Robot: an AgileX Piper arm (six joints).
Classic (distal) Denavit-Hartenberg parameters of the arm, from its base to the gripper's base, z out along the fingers. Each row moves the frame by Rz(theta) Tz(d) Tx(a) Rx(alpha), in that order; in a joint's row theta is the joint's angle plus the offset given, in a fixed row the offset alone. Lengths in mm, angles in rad.
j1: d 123, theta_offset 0, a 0, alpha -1.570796
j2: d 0, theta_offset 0.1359, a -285.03, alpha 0
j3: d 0, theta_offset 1.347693, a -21.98, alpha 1.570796
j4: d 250.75, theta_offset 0, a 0, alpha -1.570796
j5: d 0, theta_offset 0, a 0, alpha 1.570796
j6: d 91, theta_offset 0, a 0, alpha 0
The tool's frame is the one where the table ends.
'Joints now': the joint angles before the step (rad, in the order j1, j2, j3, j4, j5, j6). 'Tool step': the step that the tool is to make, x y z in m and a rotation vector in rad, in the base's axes. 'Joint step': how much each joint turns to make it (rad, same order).
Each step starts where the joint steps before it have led.
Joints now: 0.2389, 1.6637, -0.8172, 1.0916, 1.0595, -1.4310
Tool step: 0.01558, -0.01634, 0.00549, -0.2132, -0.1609, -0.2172
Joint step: 0.0000, -0.0707, -0.0024, -0.1522, -0.2947, 0.1801
